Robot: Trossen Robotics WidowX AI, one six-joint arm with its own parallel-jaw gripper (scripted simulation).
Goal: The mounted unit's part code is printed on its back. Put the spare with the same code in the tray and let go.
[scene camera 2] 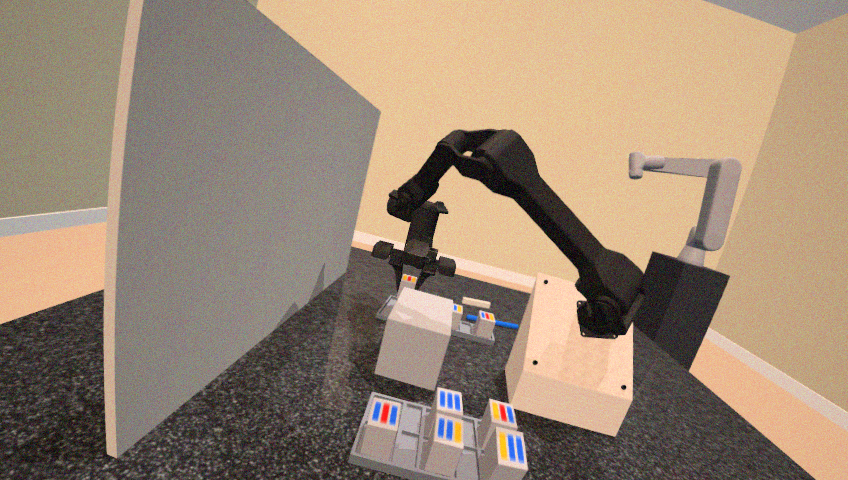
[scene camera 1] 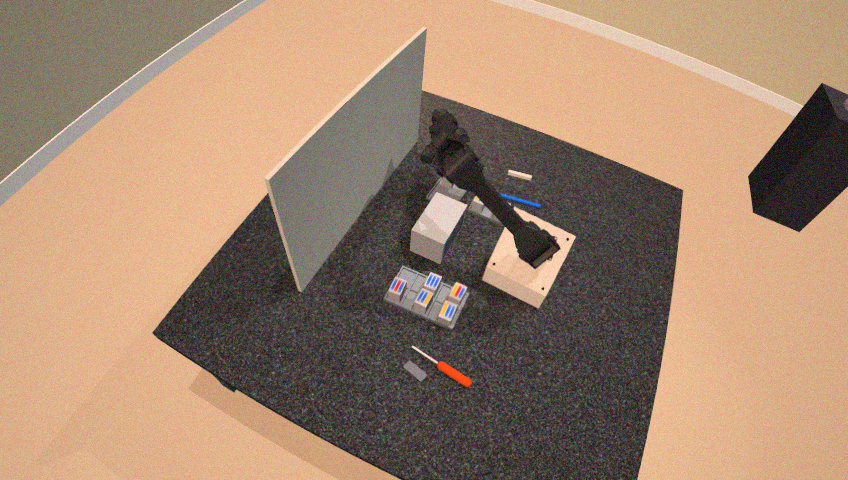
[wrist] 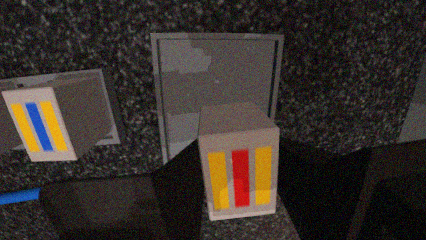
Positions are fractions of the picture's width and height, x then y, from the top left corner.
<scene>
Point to a grey tray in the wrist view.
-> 0.45, 0.29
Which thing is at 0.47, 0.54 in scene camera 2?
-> The gripper.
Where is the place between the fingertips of the gripper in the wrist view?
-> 0.54, 0.59
</scene>
